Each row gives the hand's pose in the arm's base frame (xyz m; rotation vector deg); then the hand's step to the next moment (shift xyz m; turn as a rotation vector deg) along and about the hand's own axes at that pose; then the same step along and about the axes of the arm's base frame.
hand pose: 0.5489 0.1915 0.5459 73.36 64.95 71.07
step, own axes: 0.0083 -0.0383 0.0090 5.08 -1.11 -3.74
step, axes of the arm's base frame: 0.0097 0.0109 -0.0375 -3.52 5.30 -0.73
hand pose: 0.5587 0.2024 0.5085 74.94 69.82 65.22
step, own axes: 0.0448 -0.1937 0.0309 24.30 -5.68 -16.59
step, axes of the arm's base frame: 0.0175 0.0465 -0.1950 -15.56 25.30 -3.96
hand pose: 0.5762 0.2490 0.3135 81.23 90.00 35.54
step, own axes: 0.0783 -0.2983 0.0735 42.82 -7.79 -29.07
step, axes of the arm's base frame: -0.0815 -0.0041 -0.3064 -26.15 45.04 -5.20
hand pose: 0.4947 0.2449 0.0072 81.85 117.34 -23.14
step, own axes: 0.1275 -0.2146 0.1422 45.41 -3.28 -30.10
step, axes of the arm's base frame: -0.1857 -0.0654 -0.2092 -22.92 49.21 -5.63
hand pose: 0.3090 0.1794 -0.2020 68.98 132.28 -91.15
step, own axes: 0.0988 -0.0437 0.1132 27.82 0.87 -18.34
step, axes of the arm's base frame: -0.1345 -0.0453 -0.0658 -12.22 30.49 -5.66
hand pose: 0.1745 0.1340 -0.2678 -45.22 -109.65 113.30
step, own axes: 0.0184 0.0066 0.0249 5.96 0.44 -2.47
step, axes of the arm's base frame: -0.0277 -0.0111 -0.0106 -3.39 5.30 -1.50
